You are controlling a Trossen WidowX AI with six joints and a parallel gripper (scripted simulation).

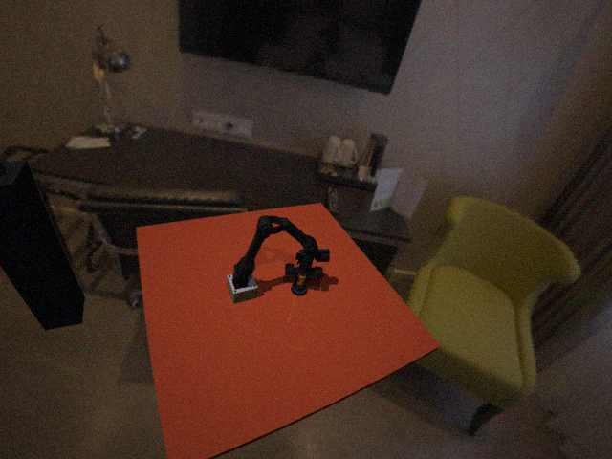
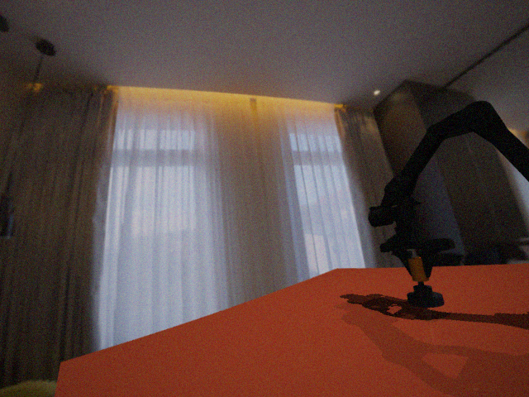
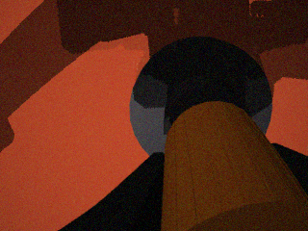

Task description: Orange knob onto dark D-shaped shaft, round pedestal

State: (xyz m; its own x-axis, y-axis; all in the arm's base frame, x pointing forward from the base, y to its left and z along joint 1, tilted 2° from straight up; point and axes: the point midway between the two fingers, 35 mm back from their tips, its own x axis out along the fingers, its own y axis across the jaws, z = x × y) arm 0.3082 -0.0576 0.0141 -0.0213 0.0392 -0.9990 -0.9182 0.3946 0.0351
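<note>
Now: the round dark pedestal 40 mm below my gripper tip. Also, from my gripper tip: orange knob (20 mm above).
</note>
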